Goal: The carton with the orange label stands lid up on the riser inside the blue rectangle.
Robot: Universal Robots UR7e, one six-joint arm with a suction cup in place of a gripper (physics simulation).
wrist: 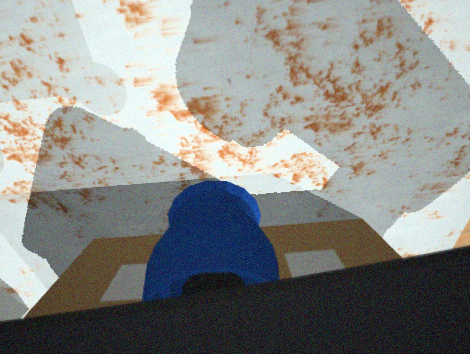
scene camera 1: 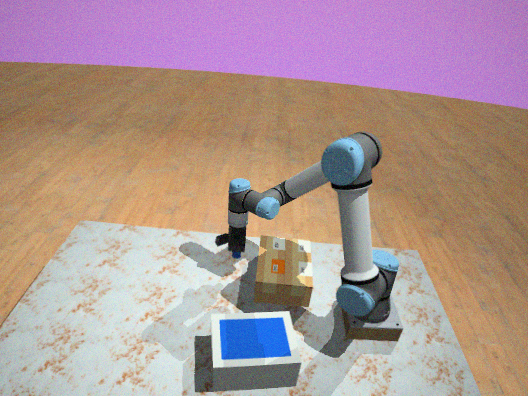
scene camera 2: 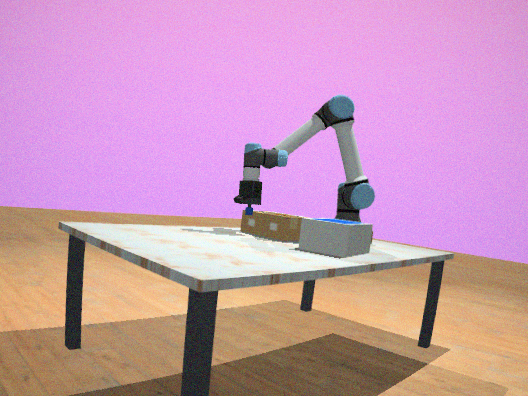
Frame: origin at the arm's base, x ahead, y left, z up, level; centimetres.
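Seen in the pictures: end effector, tool point: (wrist: 215,222) (scene camera 1: 236,255) (scene camera 2: 248,215).
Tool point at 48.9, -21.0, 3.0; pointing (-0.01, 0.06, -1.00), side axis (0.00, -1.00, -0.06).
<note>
A point is followed by its place in that frame, as x, y, z.
The carton with the orange label (scene camera 1: 267,274) {36.8, -10.1, 4.2} (scene camera 2: 283,229) {41.0, -6.9, -1.3} stands on the table, lid up, packed against other cartons, at the front left of the group in scene view 1. The riser (scene camera 1: 257,376) {38.9, 30.6, 0.5} (scene camera 2: 325,239) {52.8, 23.7, -0.8} is a pale box with the blue rectangle (scene camera 1: 252,338) {41.1, 21.2, 5.9} on top, in front of the cartons. My suction cup (scene camera 1: 236,255) (scene camera 2: 249,211) (wrist: 215,205) points down beside the left side of the group, about level with the carton tops. A gap shows between it and the cartons. It holds nothing. In the wrist view the cup hides part of the brown carton sides.
Several cartons with white labels (scene camera 1: 278,244) {32.5, -28.8, 4.2} (scene camera 1: 303,269) {23.3, -14.3, 4.2} stand close against the orange-labelled one. The arm's base (scene camera 1: 375,327) {-0.4, 9.3, 0.5} stands to the right of the cartons. The table (scene camera 1: 100,280) {100.5, -9.8, -6.1} (scene camera 2: 150,250) {118.5, 9.4, -6.1} is mottled white and rust.
</note>
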